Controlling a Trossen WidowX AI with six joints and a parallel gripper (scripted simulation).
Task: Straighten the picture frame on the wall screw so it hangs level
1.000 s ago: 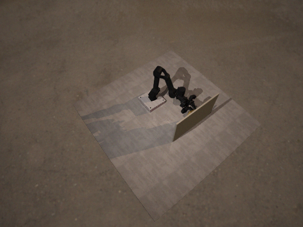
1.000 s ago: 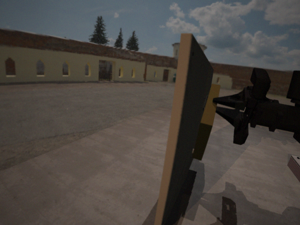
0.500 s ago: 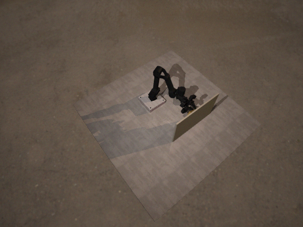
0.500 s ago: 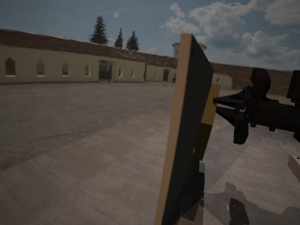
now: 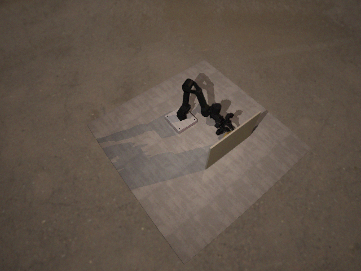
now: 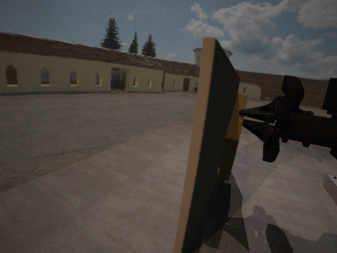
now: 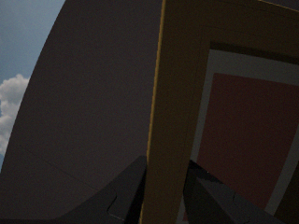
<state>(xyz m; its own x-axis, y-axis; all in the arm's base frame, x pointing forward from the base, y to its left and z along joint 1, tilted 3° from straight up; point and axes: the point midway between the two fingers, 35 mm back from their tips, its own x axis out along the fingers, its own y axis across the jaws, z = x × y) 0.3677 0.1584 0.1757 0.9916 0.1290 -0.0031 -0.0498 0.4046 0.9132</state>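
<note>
Now: gripper tip 5 cm above the picture frame, 2 cm to the left of it and 1 cm short of it. From my gripper tip the other things lie so: wall panel (5 cm below, 3 cm ahead, 2 cm to the right).
</note>
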